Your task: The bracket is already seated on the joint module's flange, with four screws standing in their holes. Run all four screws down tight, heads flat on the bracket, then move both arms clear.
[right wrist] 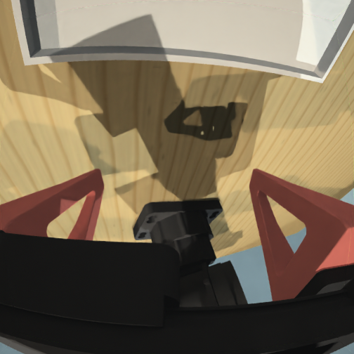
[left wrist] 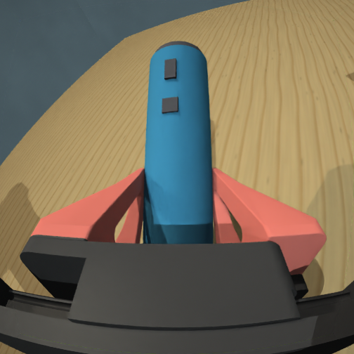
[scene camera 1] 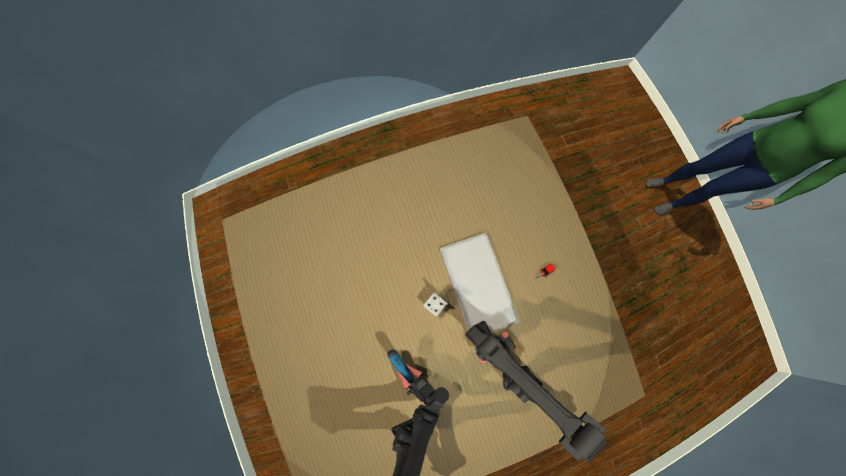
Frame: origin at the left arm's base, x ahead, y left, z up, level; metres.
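Where they show: left gripper, fingertip midpoint: (scene camera 1: 401,367); left arm's base at its link origin: (scene camera 1: 407,430).
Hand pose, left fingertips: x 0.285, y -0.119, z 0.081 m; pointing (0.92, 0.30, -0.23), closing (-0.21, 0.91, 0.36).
Note:
Each offset is from my left fingertips to the top centre of the thing. "pt": to the spot under its first point. Level surfaces: height alone.
The bracket (scene camera 1: 435,304) shows as a small white square with four dark spots, left of the tray in the scene view. The joint module's flange beneath it is hidden, and screw height is too small to tell. My left gripper (scene camera 1: 405,372) (left wrist: 177,176) is shut on a blue powered screwdriver @(pt dx +0.035, dy -0.008, dz +0.040 m) (scene camera 1: 398,361) (left wrist: 178,125), below and left of the bracket in the scene view. The driver's far end is dark; its bit does not show. My right gripper (scene camera 1: 494,348) (right wrist: 176,177) is open, fingers wide apart, by the tray's lower end, apart from the bracket.
A white shallow tray @(dx +0.148, dy -0.445, dz -0.065 m) (scene camera 1: 482,272) (right wrist: 175,56) lies right of the bracket. A red and black screwdriver @(dx +0.059, dy -0.737, dz -0.046 m) (scene camera 1: 547,270) lies farther right on the wooden table top @(dz -0.081 m) (scene camera 1: 331,254). In the right wrist view a black plate with holes (right wrist: 182,206) shows beyond the fingers. A person (scene camera 1: 792,142) stands at the right.

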